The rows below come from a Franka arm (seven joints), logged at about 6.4 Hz.
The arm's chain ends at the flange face. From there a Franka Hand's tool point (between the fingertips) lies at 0.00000 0.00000 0.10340 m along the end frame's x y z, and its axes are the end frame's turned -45 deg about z.
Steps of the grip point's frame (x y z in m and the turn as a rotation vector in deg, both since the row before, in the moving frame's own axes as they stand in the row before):
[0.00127 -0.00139 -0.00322 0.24 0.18 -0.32]
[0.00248 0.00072 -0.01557 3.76 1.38 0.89]
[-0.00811 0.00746 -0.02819 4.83 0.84 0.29]
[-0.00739 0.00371 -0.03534 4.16 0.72 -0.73]
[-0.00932 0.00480 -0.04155 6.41 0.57 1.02]
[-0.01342 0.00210 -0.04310 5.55 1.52 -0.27]
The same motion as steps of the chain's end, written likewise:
[-0.00001 -0.00135 -0.00322 0.30 -0.04 -0.32]
[0.00525 0.00533 -0.01532 3.63 -1.68 0.89]
[0.00461 0.01825 -0.02781 4.01 -2.82 0.29]
[0.00182 0.01404 -0.03506 3.45 -2.43 -0.73]
[0.00416 0.01894 -0.04090 4.94 -4.13 1.02]
[-0.00285 0.01997 -0.04258 5.00 -2.85 -0.27]

